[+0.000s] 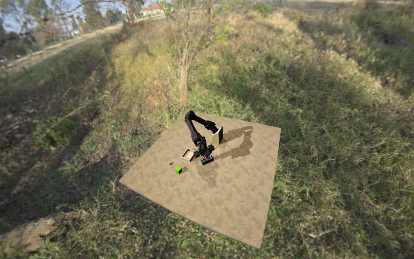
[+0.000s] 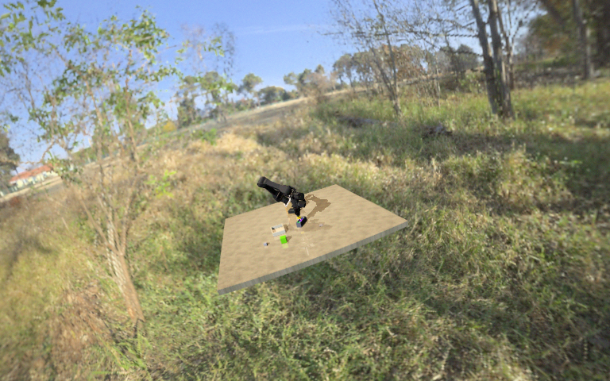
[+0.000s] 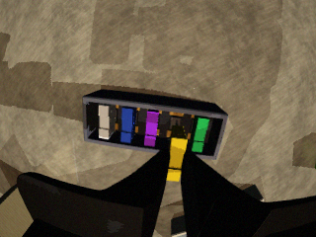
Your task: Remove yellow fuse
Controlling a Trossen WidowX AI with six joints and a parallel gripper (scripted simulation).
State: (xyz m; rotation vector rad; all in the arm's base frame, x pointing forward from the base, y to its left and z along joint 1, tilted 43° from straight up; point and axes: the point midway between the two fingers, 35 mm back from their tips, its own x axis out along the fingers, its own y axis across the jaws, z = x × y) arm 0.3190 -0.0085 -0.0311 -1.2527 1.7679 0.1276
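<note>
My gripper tip is 20 mm past the tray, 190 mm to the left of it and 70 mm above it. From my gripper tip the other things lie so: yellow fuse: 10 mm below.
</note>
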